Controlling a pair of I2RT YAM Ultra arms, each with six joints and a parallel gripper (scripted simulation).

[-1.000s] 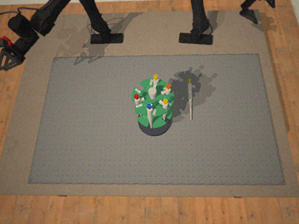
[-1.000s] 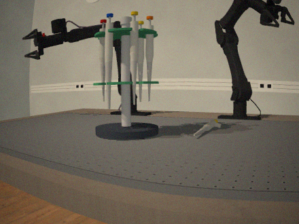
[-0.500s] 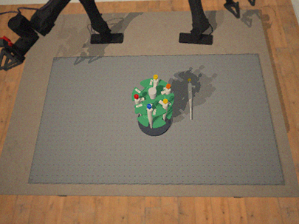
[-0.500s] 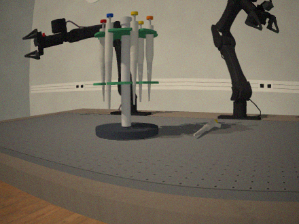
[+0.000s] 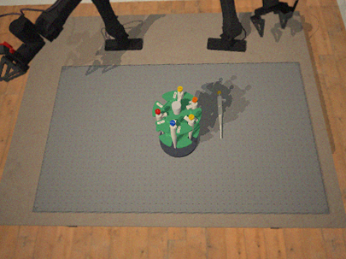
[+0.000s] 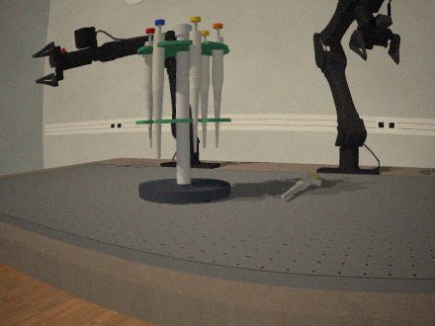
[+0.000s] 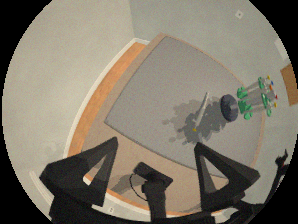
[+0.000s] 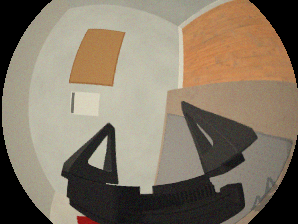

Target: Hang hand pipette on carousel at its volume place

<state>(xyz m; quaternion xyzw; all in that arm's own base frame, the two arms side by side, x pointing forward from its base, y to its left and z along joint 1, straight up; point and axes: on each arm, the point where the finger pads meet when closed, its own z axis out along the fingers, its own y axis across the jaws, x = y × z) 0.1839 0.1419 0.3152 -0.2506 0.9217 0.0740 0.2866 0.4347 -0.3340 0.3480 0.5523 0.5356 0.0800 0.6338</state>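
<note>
The pipette lies 29 cm below my left hand, 21 cm ahead of it and 16 cm to the right of it.
</note>
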